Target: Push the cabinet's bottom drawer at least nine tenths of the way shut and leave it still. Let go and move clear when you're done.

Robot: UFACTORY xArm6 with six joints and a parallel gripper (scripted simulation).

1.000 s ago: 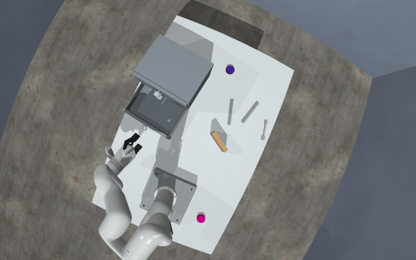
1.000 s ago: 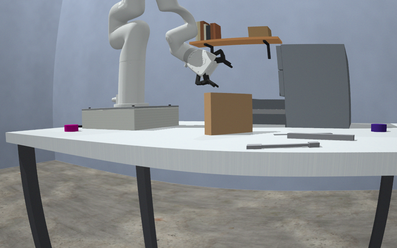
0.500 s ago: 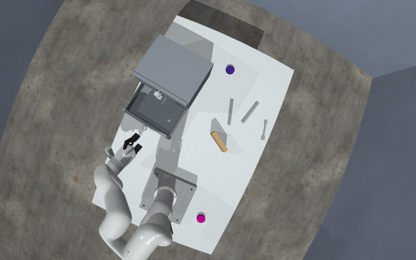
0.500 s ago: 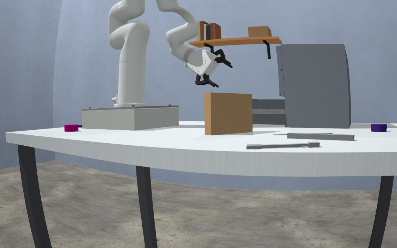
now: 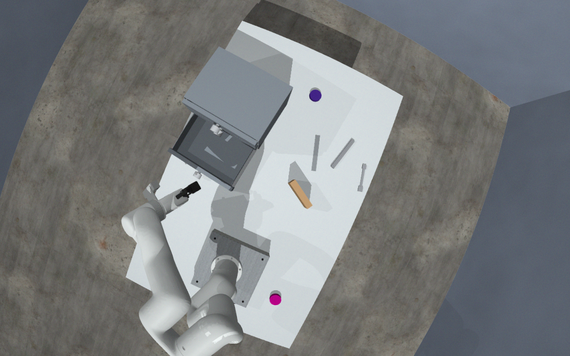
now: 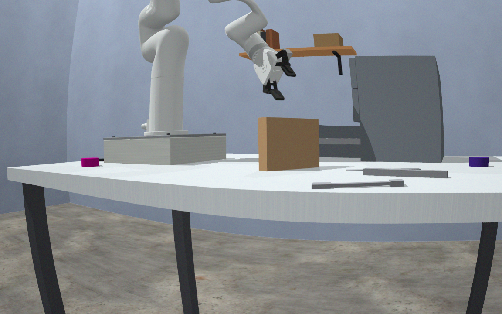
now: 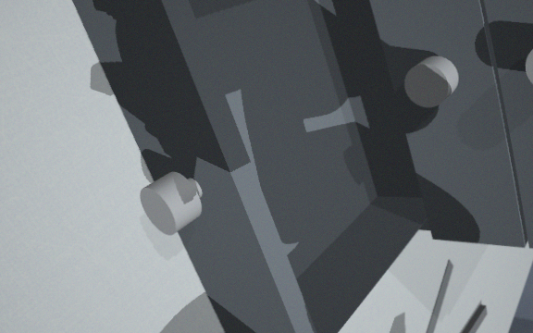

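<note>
Right now the drawer is 17 cm ahead of my hand, 2 cm to the left of it and 18 cm below it. Round my hand: magenta disc (30 cm behind, 48 cm to the right, 19 cm below); block (16 cm ahead, 37 cm to the right, 16 cm below); purple disc (56 cm ahead, 25 cm to the right, 19 cm below).
</note>
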